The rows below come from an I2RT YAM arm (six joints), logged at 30 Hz.
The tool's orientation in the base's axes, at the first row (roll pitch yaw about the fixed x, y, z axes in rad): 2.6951, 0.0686, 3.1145
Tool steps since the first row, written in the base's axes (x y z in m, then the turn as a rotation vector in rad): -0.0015, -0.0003, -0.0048, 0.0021, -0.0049, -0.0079; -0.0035, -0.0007, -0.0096, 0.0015, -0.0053, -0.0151; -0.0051, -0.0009, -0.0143, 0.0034, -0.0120, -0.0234; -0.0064, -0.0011, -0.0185, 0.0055, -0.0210, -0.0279; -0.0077, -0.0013, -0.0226, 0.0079, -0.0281, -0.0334; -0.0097, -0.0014, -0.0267, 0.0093, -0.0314, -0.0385; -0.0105, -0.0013, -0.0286, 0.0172, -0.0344, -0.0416; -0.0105, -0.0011, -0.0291, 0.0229, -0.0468, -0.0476; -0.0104, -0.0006, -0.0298, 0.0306, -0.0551, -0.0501; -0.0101, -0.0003, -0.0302, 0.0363, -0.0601, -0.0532
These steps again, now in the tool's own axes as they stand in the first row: 0.0018, -0.0023, 0.0041, -0.0017, -0.0078, 0.0052; 0.0041, -0.0047, 0.0081, -0.0006, -0.0113, 0.0114; 0.0060, -0.0069, 0.0121, -0.0021, -0.0209, 0.0161; 0.0076, -0.0089, 0.0157, -0.0041, -0.0310, 0.0165; 0.0092, -0.0109, 0.0192, -0.0063, -0.0398, 0.0186; 0.0115, -0.0127, 0.0227, -0.0075, -0.0450, 0.0218; 0.0124, -0.0134, 0.0244, -0.0152, -0.0491, 0.0239; 0.0124, -0.0135, 0.0249, -0.0208, -0.0629, 0.0244; 0.0124, -0.0133, 0.0258, -0.0286, -0.0715, 0.0236; 0.0121, -0.0132, 0.0263, -0.0342, -0.0773, 0.0247
